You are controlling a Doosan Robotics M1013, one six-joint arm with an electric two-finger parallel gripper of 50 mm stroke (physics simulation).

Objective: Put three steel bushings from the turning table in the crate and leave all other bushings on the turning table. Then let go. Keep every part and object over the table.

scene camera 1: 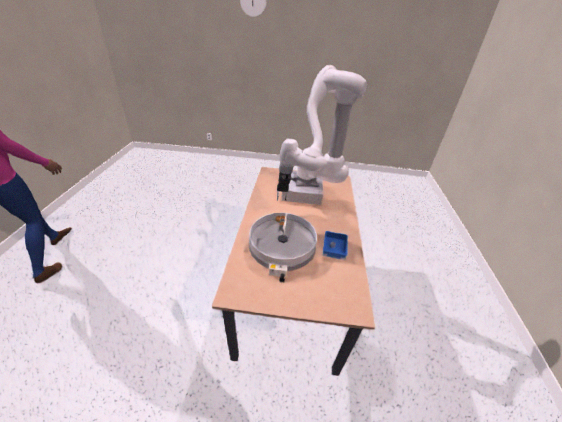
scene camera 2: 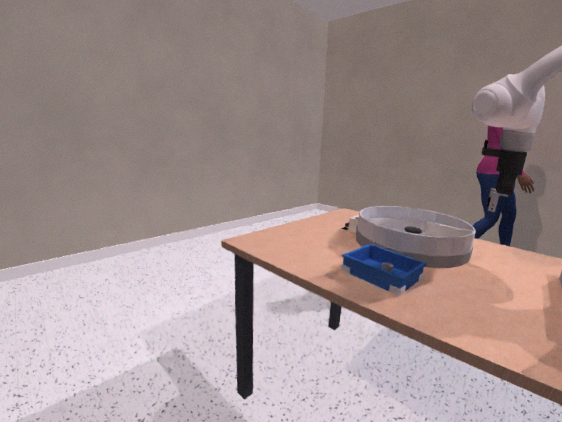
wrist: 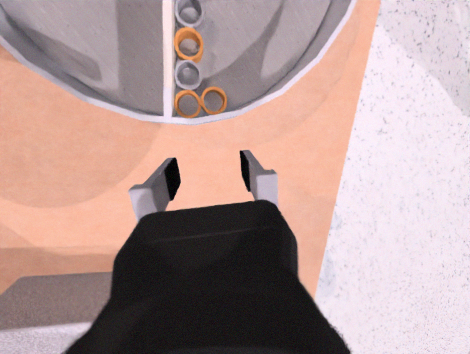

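Pixels of known places: gripper, fingertip midpoint: (scene camera 1: 281, 200) (scene camera 2: 490, 208) (wrist: 210, 166); arm's base, origin of the base link: (scene camera 1: 305, 180).
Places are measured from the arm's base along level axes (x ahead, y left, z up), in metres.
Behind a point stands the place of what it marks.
The round grey turning table (scene camera 1: 259, 253) {y -0.379, x 0.777, z -0.015 m} (scene camera 2: 415, 246) {y -0.024, x 0.593, z -0.037 m} (wrist: 92, 99) {y -0.124, x 0.451, z 0.001 m} has a raised wall and a light divider bar. In the wrist view, a steel bushing (wrist: 189, 12), an orange bushing (wrist: 188, 45), another steel bushing (wrist: 188, 75) and an orange bushing (wrist: 188, 104) stand in a row along the divider. A further orange bushing (wrist: 214, 100) touches the last one, by the wall. The blue crate (scene camera 1: 342, 254) {y 0.125, x 0.762, z -0.051 m} (scene camera 2: 366, 272) {y 0.172, x 0.688, z -0.074 m} holds one steel bushing (scene camera 1: 333, 244) {y 0.103, x 0.640, z -0.088 m} (scene camera 2: 387, 267) {y 0.111, x 0.646, z -0.071 m}. My gripper (scene camera 1: 282, 197) {y -0.230, x 0.385, z 0.083 m} (scene camera 2: 494, 207) {y -0.230, x 0.385, z 0.083 m} (wrist: 210, 166) {y -0.230, x 0.385, z 0.083 m} is open and empty, above the table, just outside the turning table's wall on the robot's side.
A small white box (scene camera 1: 278, 269) {y -0.273, x 0.875, z -0.042 m} with a black part stands at the turning table's front side. The robot's grey base (scene camera 1: 306, 194) {y -0.019, x 0.176, z -0.015 m} stands at the rear of the wooden table (scene camera 1: 295, 300) {y -0.190, x 1.039, z -0.100 m} (scene camera 2: 465, 320) {y 0.225, x 0.436, z -0.100 m}. A person (scene camera 1: 32, 220) (scene camera 2: 490, 175) is on the floor beyond the table's side.
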